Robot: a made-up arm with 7 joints. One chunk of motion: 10 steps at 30 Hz.
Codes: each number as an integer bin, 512 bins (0 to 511) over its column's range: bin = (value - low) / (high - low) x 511, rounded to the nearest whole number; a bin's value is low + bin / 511 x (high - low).
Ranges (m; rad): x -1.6..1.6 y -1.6..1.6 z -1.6..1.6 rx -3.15..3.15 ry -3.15..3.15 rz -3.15..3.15
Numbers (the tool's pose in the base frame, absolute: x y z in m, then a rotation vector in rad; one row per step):
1: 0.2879 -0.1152 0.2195 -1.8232 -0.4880 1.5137
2: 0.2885 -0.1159 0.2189 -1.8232 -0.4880 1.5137
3: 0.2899 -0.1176 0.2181 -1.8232 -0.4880 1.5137
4: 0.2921 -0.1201 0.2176 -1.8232 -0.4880 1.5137
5: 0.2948 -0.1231 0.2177 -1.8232 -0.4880 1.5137
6: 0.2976 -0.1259 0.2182 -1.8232 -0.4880 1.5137
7: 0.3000 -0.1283 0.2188 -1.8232 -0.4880 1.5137
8: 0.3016 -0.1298 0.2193 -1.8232 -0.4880 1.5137
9: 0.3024 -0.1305 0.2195 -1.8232 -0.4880 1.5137
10: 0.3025 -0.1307 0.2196 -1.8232 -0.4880 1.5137
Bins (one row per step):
1: 301 237 291 108 216 378
2: 302 237 290 108 216 378
3: 302 237 290 108 216 378
4: 302 236 290 108 216 378
5: 303 236 290 108 216 378
6: 303 235 290 108 216 378
7: 303 235 290 108 216 378
8: 304 235 291 108 216 378
9: 304 235 291 108 216 378
10: 304 235 291 108 216 378

